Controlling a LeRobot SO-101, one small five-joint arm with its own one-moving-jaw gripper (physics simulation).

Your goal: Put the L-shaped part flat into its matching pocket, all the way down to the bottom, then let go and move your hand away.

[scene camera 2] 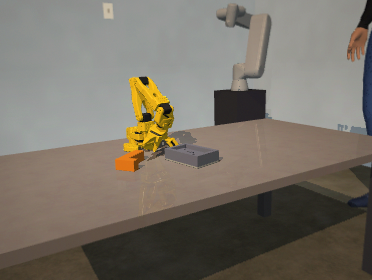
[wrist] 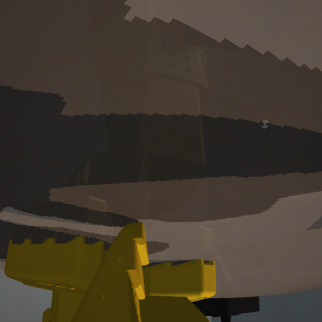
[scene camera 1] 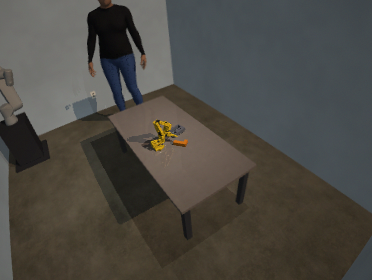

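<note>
The orange L-shaped part (scene camera 1: pixel 181 143) (scene camera 2: pixel 128 163) lies flat on the table, apart from the grey block. The grey block (scene camera 1: pixel 178 129) (scene camera 2: pixel 201 160) with a recessed pocket sits on the table to the right of the part in the scene camera 2 view. The pocket's exact outline is hard to make out. My gripper (scene camera 1: pixel 172 135) (scene camera 2: pixel 165 144) is open and empty, low over the table between the arm's base and the block, behind the orange part in the scene camera 2 view. In the wrist view yellow jaw parts show at the bottom; neither part nor block can be made out.
The table (scene camera 1: pixel 205 175) (scene camera 2: pixel 65 200) carries the yellow arm's base (scene camera 1: pixel 157 145) near one long edge. A grey robot arm (scene camera 1: pixel 10 95) (scene camera 2: pixel 257 45) stands on a black pedestal beyond the table. A person (scene camera 1: pixel 112 35) stands by the wall.
</note>
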